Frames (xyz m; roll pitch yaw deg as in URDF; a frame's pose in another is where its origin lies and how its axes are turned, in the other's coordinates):
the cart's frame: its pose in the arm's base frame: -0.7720 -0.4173 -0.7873 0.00 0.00 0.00
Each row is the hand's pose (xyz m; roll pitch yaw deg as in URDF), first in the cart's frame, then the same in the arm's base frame.
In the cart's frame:
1: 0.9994 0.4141 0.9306 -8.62 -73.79 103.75
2: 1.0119 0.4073 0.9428 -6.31 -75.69 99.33
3: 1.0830 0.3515 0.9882 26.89 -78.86 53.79
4: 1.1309 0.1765 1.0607 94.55 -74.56 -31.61
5: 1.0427 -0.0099 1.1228 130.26 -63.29 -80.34
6: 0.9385 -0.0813 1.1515 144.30 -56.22 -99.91
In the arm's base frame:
1: 0.2274 -0.0032 0.1433 -8.62 -73.79 103.75
2: 0.2399 -0.0100 0.1555 -6.31 -75.69 99.33
3: 0.3110 -0.0658 0.2009 26.89 -78.86 53.79
4: 0.3589 -0.2408 0.2734 94.55 -74.56 -31.61
5: 0.2707 -0.4272 0.3355 130.26 -63.29 -80.34
6: 0.1665 -0.4986 0.3642 144.30 -56.22 -99.91

